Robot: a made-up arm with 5 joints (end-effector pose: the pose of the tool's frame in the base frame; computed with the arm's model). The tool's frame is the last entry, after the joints. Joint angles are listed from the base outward.
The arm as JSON. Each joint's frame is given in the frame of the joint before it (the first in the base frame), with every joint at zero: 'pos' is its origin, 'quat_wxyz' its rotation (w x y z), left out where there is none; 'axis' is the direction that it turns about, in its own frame. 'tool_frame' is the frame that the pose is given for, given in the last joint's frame.
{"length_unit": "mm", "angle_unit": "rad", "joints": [
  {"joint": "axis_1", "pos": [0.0, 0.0, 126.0], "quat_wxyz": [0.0, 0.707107, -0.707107, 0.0], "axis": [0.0, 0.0, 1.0]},
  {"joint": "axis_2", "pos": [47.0, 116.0, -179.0], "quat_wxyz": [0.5, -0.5, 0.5, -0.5], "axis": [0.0, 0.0, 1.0]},
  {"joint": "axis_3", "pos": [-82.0, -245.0, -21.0], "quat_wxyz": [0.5, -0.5, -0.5, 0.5], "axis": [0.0, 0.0, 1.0]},
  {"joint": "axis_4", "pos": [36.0, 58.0, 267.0], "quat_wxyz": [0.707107, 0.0, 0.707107, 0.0], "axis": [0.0, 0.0, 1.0]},
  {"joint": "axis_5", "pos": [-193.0, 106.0, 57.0], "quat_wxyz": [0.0, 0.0, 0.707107, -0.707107], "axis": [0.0, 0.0, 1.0]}
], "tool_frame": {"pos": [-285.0, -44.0, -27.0], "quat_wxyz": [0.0, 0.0, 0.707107, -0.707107]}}
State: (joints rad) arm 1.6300 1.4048 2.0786 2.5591 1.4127
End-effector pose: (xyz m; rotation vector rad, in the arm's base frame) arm 0.3760 -0.1512 -0.0018 -0.3606 0.3516 -0.5664
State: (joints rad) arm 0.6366 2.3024 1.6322 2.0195 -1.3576
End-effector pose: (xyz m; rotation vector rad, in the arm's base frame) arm 0.1126 -0.3282 0.0879 -0.8008 1.2798 -1.7277
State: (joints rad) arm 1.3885 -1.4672 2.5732 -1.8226 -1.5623
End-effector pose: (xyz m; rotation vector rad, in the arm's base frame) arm -0.3210 0.2534 0.4698 -0.9003 1.1684 -1.7025
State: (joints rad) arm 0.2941 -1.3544 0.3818 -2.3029 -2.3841
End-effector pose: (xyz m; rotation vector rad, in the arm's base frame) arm -0.4990 0.3083 0.2088 -1.3032 -1.1223 2.4541
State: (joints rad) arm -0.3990 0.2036 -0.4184 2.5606 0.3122
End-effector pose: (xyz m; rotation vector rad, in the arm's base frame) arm -0.4759 -0.3445 0.1608 0.4941 -0.7295 2.9509
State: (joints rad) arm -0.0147 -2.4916 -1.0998 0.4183 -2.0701
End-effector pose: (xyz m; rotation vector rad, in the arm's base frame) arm 0.2499 0.1644 0.9256 -1.3078 -1.7391 -0.1544
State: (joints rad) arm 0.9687 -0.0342 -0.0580 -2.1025 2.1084
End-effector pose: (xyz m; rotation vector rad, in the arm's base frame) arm 0.1344 0.2820 0.3944 -2.6328 -0.0469 -1.5493
